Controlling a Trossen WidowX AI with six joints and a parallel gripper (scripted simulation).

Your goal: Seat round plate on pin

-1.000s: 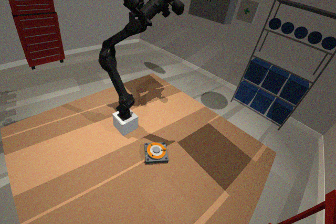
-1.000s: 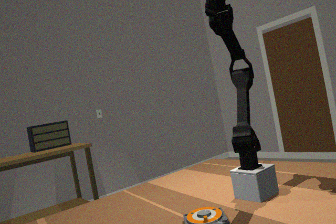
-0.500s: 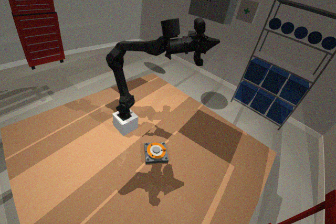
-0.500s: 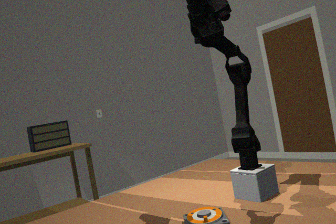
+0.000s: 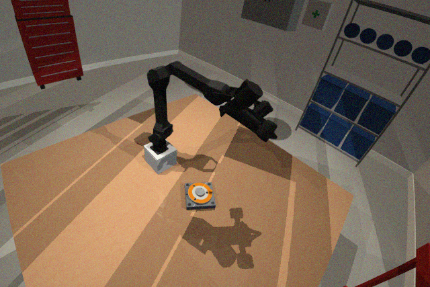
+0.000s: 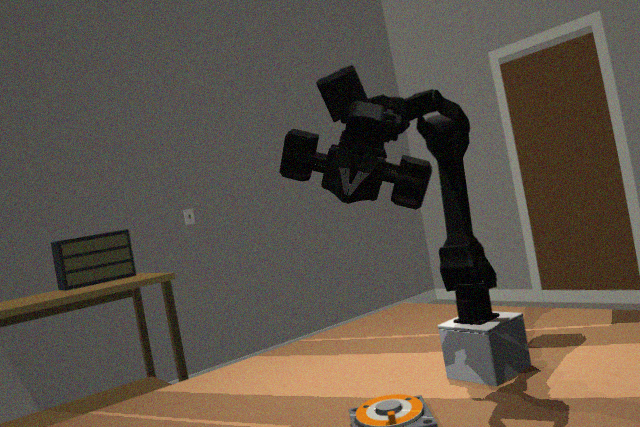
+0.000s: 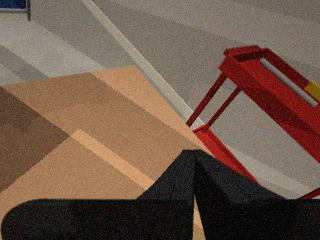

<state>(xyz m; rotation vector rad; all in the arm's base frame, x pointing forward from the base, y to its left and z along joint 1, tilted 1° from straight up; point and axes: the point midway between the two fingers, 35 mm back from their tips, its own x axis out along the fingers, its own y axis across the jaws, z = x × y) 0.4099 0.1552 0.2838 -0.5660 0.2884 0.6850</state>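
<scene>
My gripper tip is now 33 cm above the round plate, 15 cm to the left of it and 15 cm past it. From my gripper tip the other things lie so: square grey base 35 cm below, 17 cm to the right, 16 cm behind.
</scene>
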